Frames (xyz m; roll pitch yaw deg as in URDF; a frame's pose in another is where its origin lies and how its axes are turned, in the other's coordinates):
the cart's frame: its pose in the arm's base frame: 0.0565 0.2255 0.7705 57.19 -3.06 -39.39
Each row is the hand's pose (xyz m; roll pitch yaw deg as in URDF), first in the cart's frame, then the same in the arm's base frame.
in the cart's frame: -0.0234 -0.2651 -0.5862 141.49 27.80 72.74
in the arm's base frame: 0.2822 0.4918 0.2296 154.46 -28.08 34.98
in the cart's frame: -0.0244 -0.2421 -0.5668 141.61 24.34 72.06
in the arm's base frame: 0.2778 0.4904 0.2593 155.68 -31.30 33.37
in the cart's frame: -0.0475 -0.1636 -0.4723 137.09 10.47 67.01
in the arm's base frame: 0.2317 0.4805 0.3751 159.48 -42.99 22.19
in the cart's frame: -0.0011 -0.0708 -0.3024 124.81 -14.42 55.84
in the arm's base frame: 0.2018 0.3854 0.5474 175.99 -56.76 -15.16
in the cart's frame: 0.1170 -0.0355 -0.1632 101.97 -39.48 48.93
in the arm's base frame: 0.2265 0.2385 0.6586 -167.25 -59.26 -64.77
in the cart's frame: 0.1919 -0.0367 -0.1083 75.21 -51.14 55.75
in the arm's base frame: 0.2534 0.1558 0.6913 -167.17 -61.10 -89.98
